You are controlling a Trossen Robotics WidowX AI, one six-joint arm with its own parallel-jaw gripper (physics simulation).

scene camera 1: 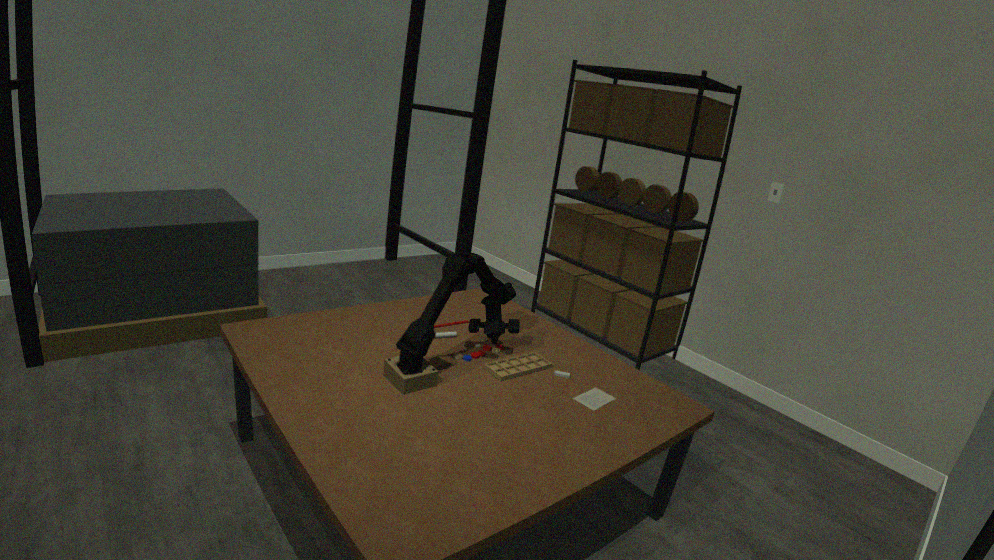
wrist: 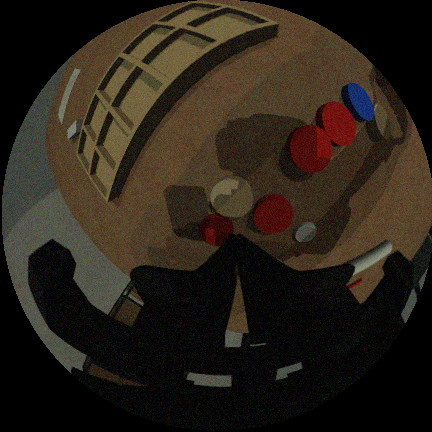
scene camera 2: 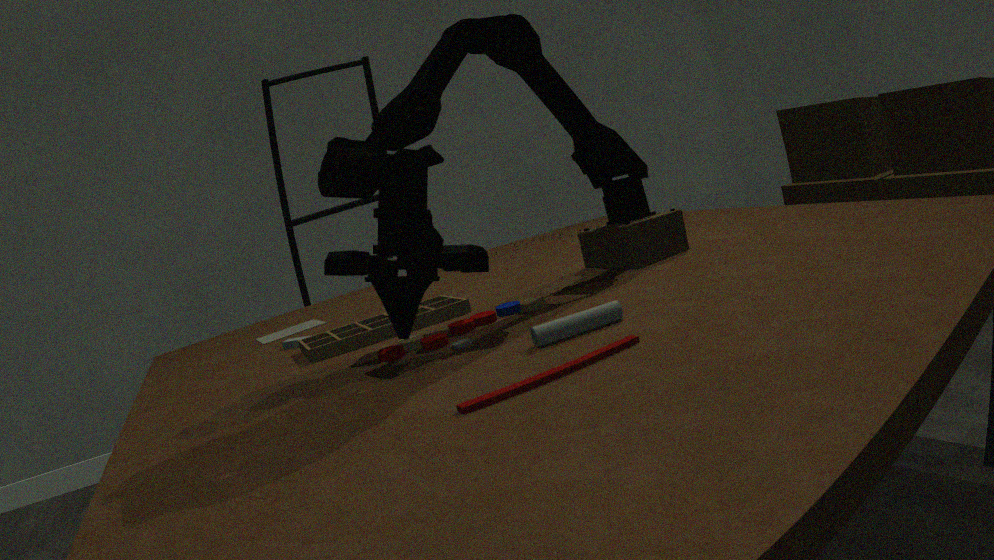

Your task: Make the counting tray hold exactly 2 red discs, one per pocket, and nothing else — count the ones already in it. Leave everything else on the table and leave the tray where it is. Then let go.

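Note:
The pale wooden tray (scene camera 1: 528, 372) (scene camera 2: 347, 344) (wrist: 255, 36) lies on the table; no disc shows in the pockets visible in the wrist view. Four red discs lie outside it: one red disc (scene camera 2: 391, 353) (wrist: 216, 230) by the fingertips, a second red disc (scene camera 2: 434, 340) (wrist: 274, 214) beside it, and two more, a red disc (wrist: 311, 149) and a red disc (wrist: 337, 123), farther off. My gripper (scene camera 1: 495, 341) (scene camera 2: 404, 336) (wrist: 234, 238) is shut and empty, pointing down just above the nearest red disc, which its fingers partly hide in the wrist view.
A cream disc (wrist: 231, 196) lies between the tray and the nearer red discs. A blue disc (wrist: 358, 102), another cream disc (wrist: 380, 120) and a small grey disc (wrist: 305, 232) lie nearby. A white cylinder (scene camera 2: 577, 323), red stick (scene camera 2: 549, 375), small white block (scene camera 1: 562, 374) and white card (scene camera 1: 594, 398) are also there.

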